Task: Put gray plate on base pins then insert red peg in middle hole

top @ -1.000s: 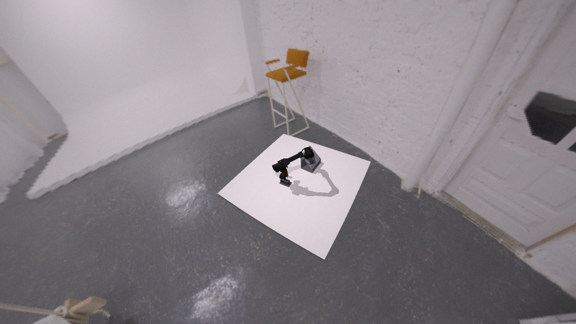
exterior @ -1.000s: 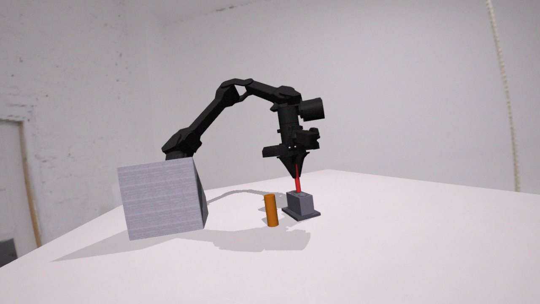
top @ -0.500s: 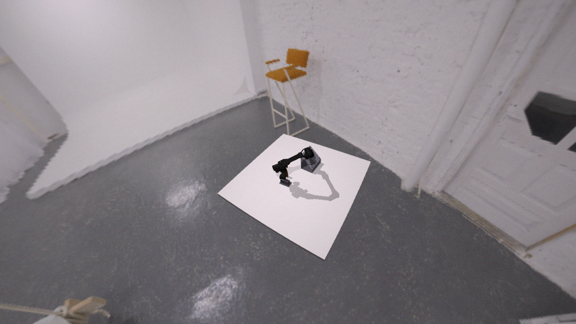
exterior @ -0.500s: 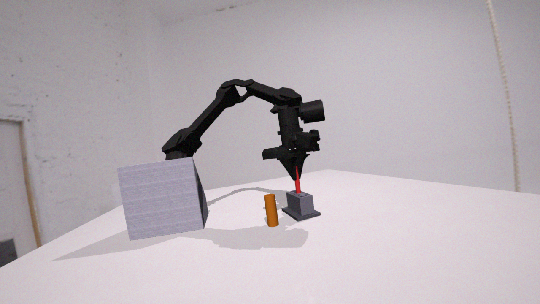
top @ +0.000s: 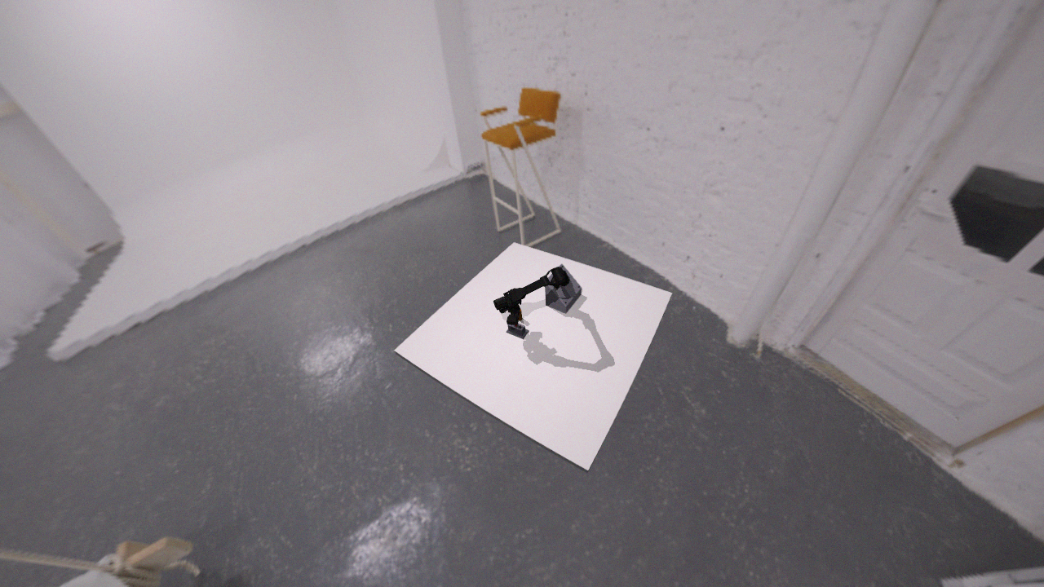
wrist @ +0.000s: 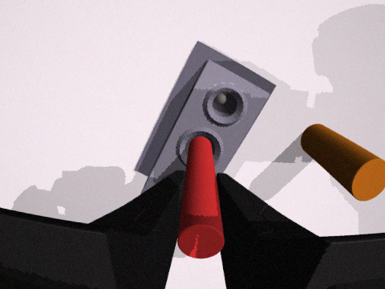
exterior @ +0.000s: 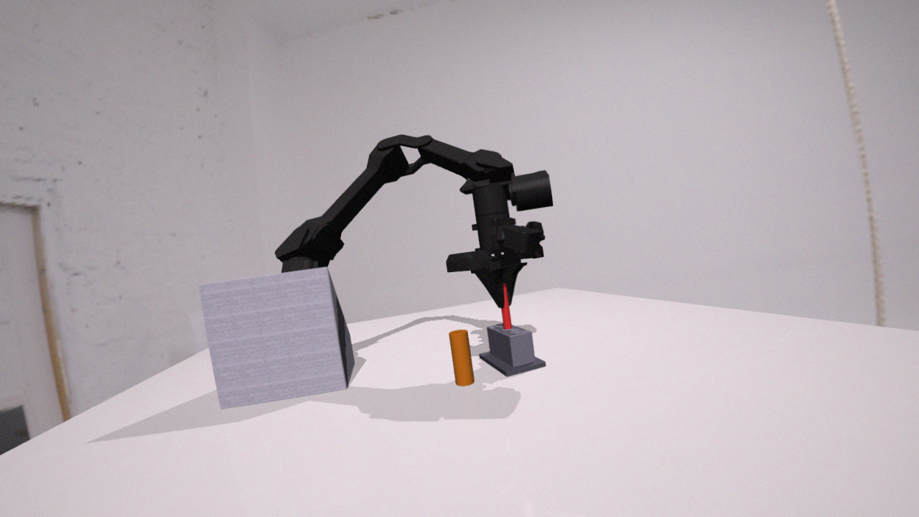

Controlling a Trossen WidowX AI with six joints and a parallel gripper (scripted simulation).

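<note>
Now: the red peg right at my gripper tip. Also, from my gripper tip: orange cylinder: 100 mm behind, 30 mm to the right, 60 mm below; dark flat base: 90 mm below; gray plate: 50 mm below.
</note>
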